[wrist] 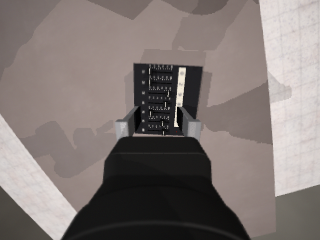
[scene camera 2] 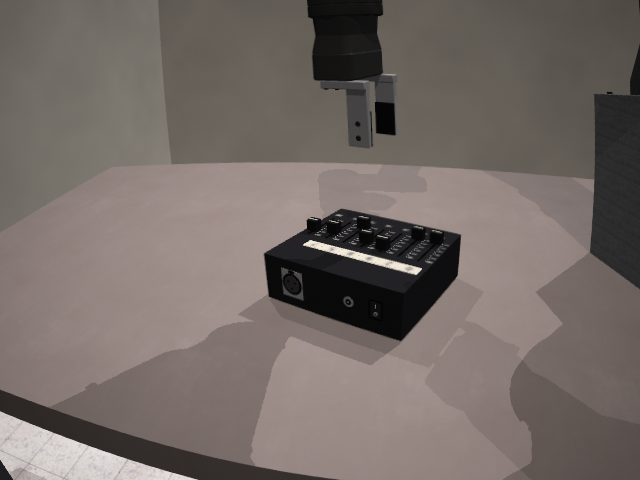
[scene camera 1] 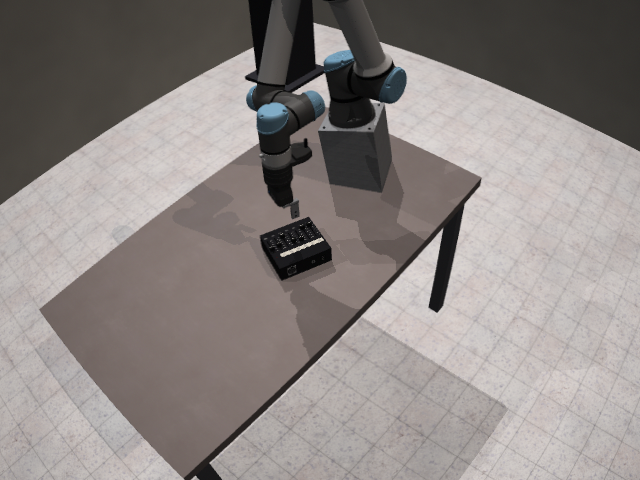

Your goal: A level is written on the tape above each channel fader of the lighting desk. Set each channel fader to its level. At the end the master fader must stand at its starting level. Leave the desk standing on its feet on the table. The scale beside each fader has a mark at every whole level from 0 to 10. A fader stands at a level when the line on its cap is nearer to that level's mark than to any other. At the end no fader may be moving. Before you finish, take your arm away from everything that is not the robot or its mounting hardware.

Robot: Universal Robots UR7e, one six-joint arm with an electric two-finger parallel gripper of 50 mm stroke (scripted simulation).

Labels:
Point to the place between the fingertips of the gripper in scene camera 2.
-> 374,139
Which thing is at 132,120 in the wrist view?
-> The gripper.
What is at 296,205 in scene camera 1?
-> The gripper.

